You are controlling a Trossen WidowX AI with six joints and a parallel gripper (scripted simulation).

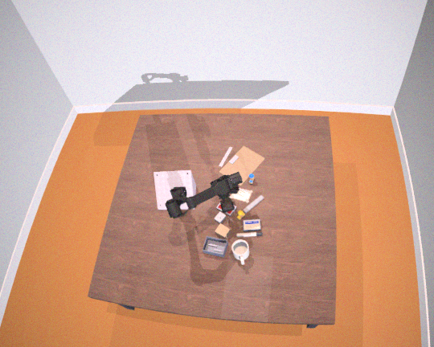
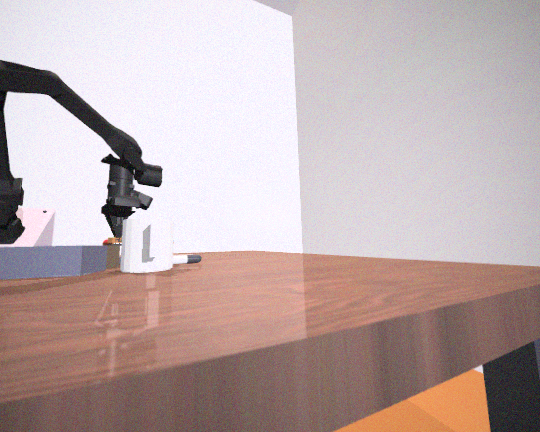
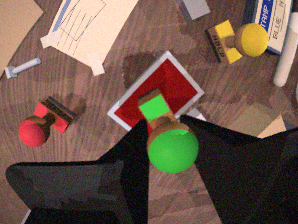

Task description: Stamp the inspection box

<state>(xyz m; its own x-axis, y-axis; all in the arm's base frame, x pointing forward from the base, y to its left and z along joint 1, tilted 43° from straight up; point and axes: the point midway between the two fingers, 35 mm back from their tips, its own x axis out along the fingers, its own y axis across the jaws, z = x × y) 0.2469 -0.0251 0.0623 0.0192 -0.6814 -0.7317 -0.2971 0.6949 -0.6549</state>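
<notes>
Now: gripper tip 6 cm above the red ink pad. From my gripper tip the other things lie so: red stamp: 4 cm behind, 11 cm to the left, 5 cm below; green stamp: right at my gripper tip; yellow-knobbed stamp: 8 cm ahead, 6 cm to the right, 5 cm below.
</notes>
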